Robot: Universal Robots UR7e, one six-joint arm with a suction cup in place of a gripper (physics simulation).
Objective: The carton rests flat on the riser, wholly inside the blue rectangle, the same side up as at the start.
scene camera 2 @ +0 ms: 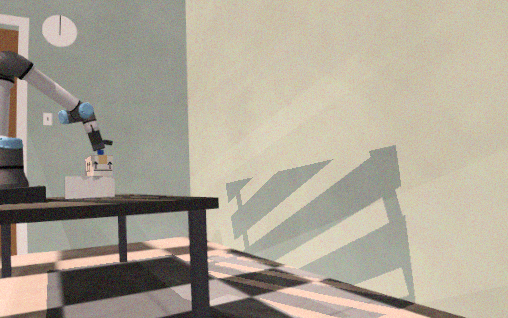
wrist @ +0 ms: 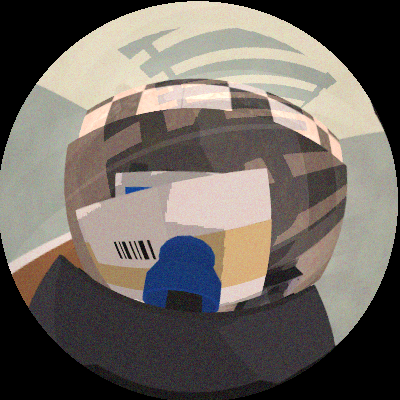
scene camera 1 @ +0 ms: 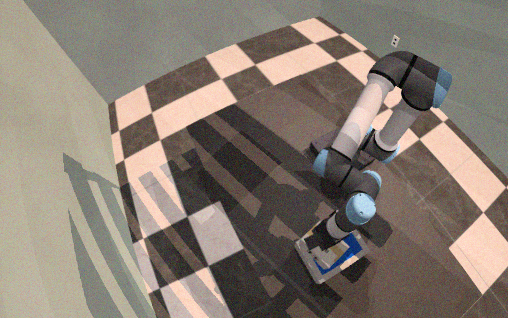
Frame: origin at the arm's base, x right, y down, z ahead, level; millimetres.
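Seen in the pictures: end effector, tool point: [scene camera 2: 102, 157] [wrist: 189, 244]; arm's base, origin of the base link: [scene camera 2: 9, 189] [wrist: 266, 302].
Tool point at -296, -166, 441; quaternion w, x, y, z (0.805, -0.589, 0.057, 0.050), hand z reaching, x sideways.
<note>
Pixels of each thing's top centre, then the offset from my tool point to it, as dx, dy, dz. "spot": a spot on its surface instead. Level surfaces: height alone.
- white carton with tan tape, middle of its top: [wrist: 160, 271] [scene camera 1: 325, 243] [scene camera 2: 98, 156] -21, -9, -17
- pale riser, middle of its top: [wrist: 165, 245] [scene camera 1: 333, 247] [scene camera 2: 89, 176] -52, +106, -64
- blue rectangle, surface spot: [scene camera 1: 353, 244] spot: -93, +107, -139
- dark table, its level: dy +229
The white carton with tan tape [scene camera 1: 341, 249] [scene camera 2: 100, 166] [wrist: 215, 197] is on my blue suction cup [scene camera 2: 100, 152] [wrist: 182, 272], which touches its top. In scene camera 2 the carton's printed arrows point up, and its underside is at or very near the top of the pale riser [scene camera 1: 306, 261] [scene camera 2: 90, 188] [wrist: 120, 185]; a small gap cannot be ruled out. The blue rectangle [scene camera 1: 353, 244] [wrist: 137, 190] shows beside the carton on two sides in scene camera 1, and as a small strip in the wrist view. The arm and carton hide the rest, so I cannot tell whether the carton is wholly inside.
The riser stands on the dark table [scene camera 2: 150, 202], near the arm's wrist [scene camera 1: 361, 209]. The arm's base [scene camera 2: 12, 165] is at the left in scene camera 2. Long shadows cross the table and the checkered floor [scene camera 1: 212, 232].
</note>
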